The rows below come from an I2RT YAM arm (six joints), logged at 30 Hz.
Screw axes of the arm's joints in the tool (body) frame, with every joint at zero. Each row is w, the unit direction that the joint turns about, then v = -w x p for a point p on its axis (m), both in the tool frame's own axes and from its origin. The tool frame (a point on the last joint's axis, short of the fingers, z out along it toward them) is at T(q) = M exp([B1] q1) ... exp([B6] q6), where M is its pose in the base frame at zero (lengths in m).
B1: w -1 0 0 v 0 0.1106 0
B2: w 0 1 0 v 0.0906 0 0.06
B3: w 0 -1 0 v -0.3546 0 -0.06
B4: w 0 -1 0 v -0.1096 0 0
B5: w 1 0 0 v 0 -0.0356 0
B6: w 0 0 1 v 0 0 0
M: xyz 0.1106 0 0.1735 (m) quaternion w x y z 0.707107 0 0.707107 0
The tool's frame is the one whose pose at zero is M.
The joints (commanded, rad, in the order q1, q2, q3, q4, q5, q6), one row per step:
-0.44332 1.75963 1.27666 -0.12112 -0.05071 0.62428
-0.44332 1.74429 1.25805 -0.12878 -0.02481 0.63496
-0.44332 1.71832 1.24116 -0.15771 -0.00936 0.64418
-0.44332 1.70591 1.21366 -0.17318 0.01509 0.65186
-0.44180 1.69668 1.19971 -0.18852 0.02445 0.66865
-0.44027 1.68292 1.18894 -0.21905 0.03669 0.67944
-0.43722 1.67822 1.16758 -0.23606 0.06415 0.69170
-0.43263 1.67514 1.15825 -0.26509 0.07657 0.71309
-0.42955 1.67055 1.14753 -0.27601 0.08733 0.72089
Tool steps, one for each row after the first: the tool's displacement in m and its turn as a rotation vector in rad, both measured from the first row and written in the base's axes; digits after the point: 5 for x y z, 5 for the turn. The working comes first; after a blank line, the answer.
Tool pose at each row, in the base's axes (x y z in m, rotation vector in rad; the steps are taken from these numbers as rounded here):
0.36623 -0.17190 0.24994 1.08330 1.88988 0.15831
0.36146 -0.17066 0.24886 1.11165 1.88552 0.13549
0.35446 -0.16795 0.25041 1.13800 1.89253 0.12218
0.34850 -0.16608 0.24452 1.17212 1.90638 0.09649
0.34490 -0.16410 0.24197 1.20123 1.91165 0.09370
0.34011 -0.16167 0.24083 1.22948 1.92559 0.08301
0.33582 -0.15948 0.23419 1.26640 1.93936 0.05474
0.33280 -0.15669 0.22999 1.30531 1.95458 0.04758
0.33041 -0.15477 0.22734 1.32231 1.96228 0.03724

-0.00477 0.00124 -0.00108 -0.00062 0.01284 -0.02735
-0.01177 0.00395 0.00047 0.00640 0.03169 -0.04522
-0.01773 0.00582 -0.00542 0.01133 0.06304 -0.06935
-0.02133 0.00780 -0.00797 0.02632 0.07819 -0.08524
-0.02612 0.01023 -0.00911 0.03781 0.10294 -0.09988
-0.03041 0.01242 -0.01575 0.04316 0.13656 -0.12580
-0.03343 0.01521 -0.01995 0.06310 0.16518 -0.14417
-0.03582 0.01713 -0.02260 0.06767 0.18103 -0.15428

